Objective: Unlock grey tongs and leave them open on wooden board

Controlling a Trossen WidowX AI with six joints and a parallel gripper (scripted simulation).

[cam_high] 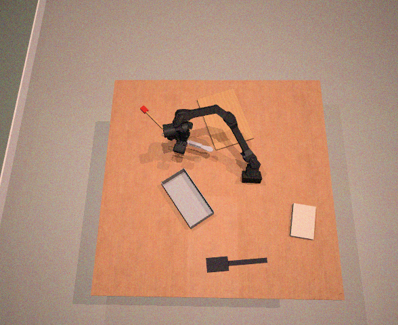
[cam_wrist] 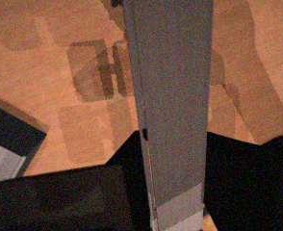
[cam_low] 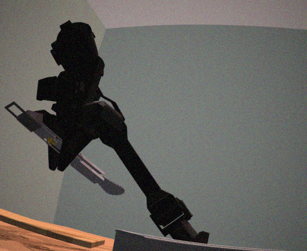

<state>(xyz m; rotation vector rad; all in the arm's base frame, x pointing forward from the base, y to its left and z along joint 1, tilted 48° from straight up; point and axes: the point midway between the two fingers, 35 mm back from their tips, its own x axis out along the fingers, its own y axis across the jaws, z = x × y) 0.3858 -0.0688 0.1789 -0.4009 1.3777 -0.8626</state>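
My gripper tip is now 25 cm past the wooden board, 20 cm to the left of it and 12 cm above it. Round my gripper tip: black spatula 24 cm behind, 65 cm to the left, 12 cm below; grey roasting tin 1 cm behind, 29 cm to the left, 10 cm below; red-headed spatula 21 cm ahead, 25 cm to the right, 12 cm below.
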